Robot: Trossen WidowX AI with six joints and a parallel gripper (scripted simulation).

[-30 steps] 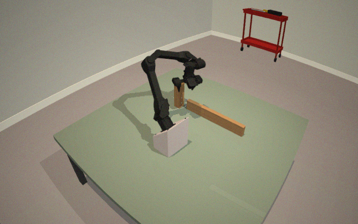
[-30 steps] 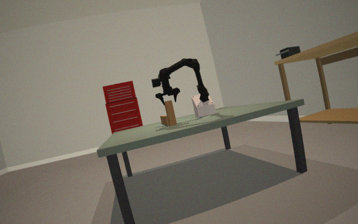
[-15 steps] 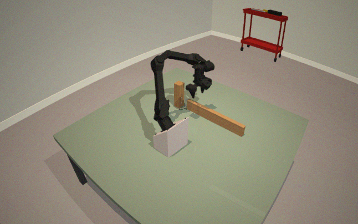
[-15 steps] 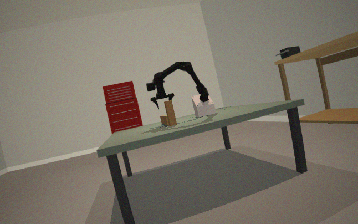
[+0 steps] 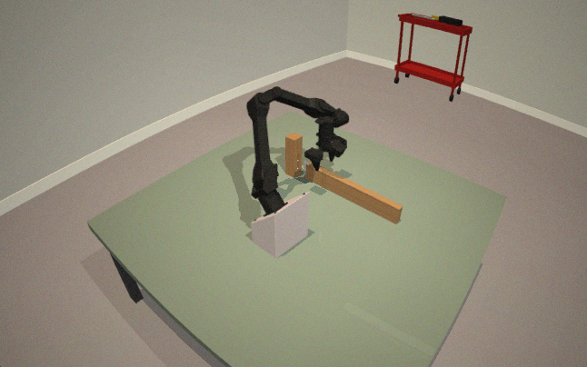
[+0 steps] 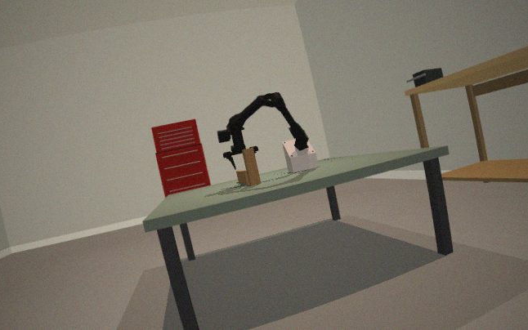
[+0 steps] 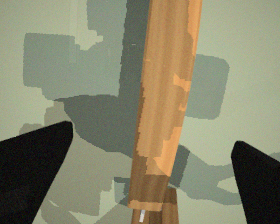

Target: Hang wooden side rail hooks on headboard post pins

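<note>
Now: the wooden headboard post 140 mm to the left of my gripper tip.
</note>
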